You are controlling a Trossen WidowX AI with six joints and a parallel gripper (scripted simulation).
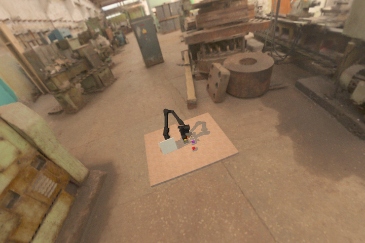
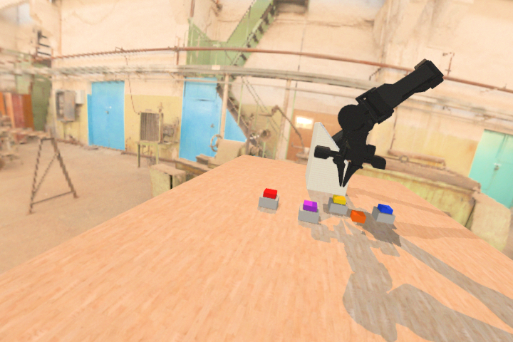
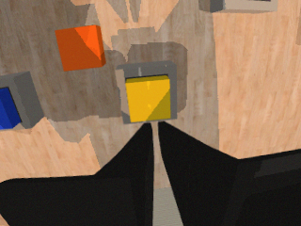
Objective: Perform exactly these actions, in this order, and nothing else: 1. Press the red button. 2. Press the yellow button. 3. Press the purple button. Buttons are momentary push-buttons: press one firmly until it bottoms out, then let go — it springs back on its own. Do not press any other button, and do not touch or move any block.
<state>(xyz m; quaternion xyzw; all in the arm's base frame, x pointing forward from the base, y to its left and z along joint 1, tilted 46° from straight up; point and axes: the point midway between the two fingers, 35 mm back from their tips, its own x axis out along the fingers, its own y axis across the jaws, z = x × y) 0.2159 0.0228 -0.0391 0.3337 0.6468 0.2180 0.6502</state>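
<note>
My gripper tip is now 4 cm above the yellow button and 1 cm short of it. From my gripper tip the other things lie so: purple button: 10 cm to the right, 8 cm ahead, 4 cm below; blue button: 13 cm to the left, 4 cm below, 3 cm ahead; orange block: 6 cm below, 5 cm ahead, 4 cm to the left.
</note>
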